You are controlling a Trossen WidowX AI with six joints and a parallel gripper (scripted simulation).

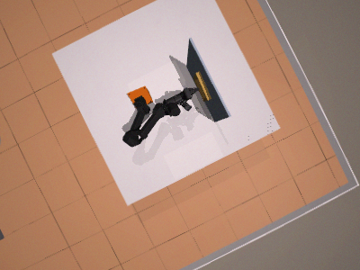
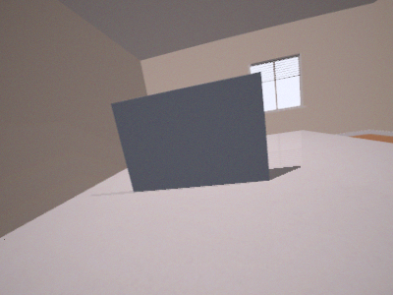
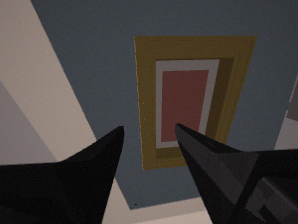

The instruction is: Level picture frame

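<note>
My gripper tip is 5 cm short of the picture frame, 1 cm to the right of it and 5 cm above it. The rest, counted from my gripper tip: wall panel 6 cm ahead, 1 cm to the left, 7 cm below.
</note>
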